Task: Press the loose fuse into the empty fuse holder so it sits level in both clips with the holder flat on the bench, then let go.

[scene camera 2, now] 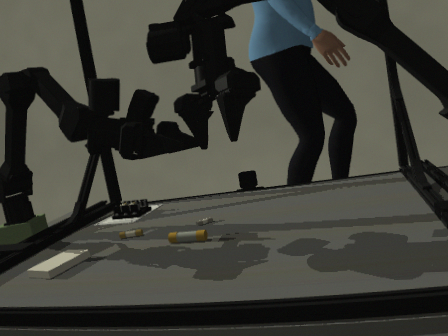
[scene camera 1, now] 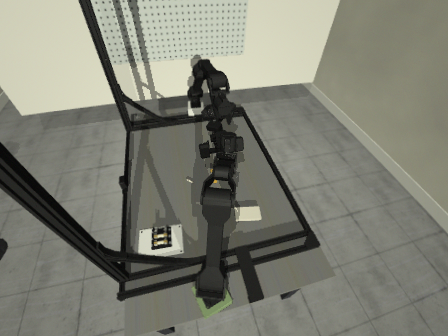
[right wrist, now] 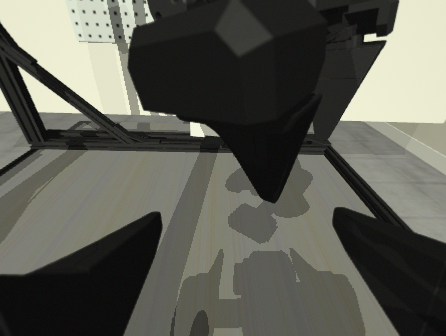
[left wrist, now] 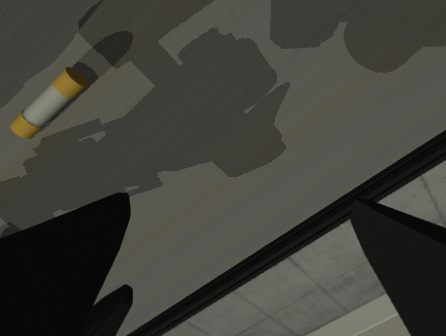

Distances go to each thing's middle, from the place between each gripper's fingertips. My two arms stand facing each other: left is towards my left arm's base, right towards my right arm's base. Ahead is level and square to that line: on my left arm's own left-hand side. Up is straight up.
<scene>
My right gripper is now 18 cm above the orange-capped fuse (left wrist: 69,83), 6 cm to the left of it and 3 cm past it.
Right now my left hand is 7 cm past the orange-capped fuse, 13 cm to the left of it and 18 cm above it.
</scene>
